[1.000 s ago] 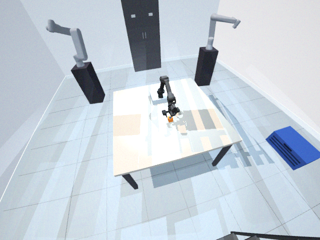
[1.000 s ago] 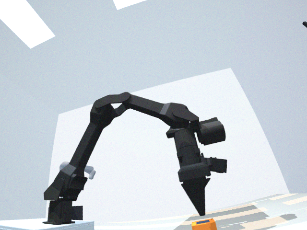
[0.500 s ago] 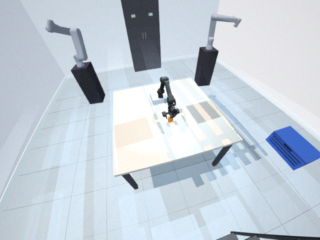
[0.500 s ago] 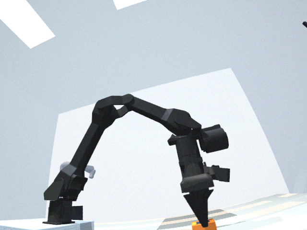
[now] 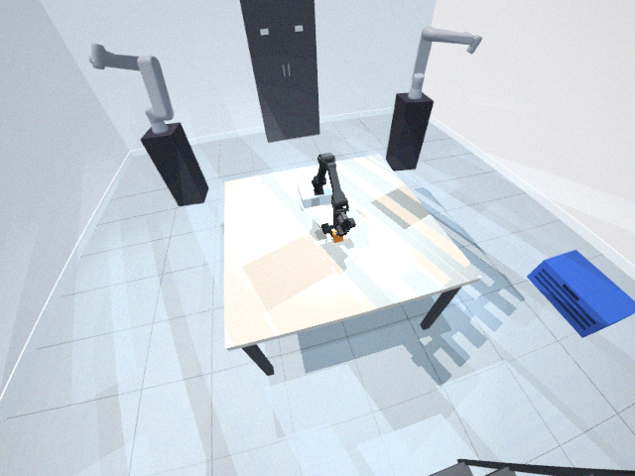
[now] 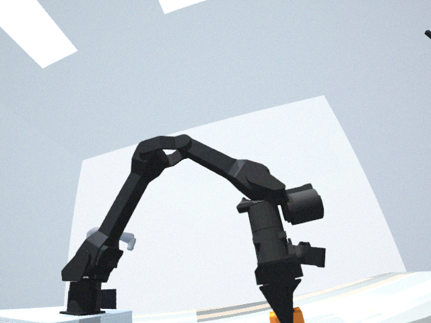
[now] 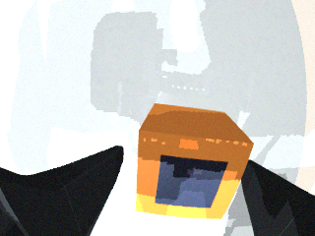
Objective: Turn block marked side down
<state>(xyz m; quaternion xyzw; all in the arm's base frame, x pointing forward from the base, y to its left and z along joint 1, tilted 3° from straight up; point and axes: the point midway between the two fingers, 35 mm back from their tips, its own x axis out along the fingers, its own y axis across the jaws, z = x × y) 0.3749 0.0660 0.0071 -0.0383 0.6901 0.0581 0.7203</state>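
The block lies 1 cm above my gripper tip.
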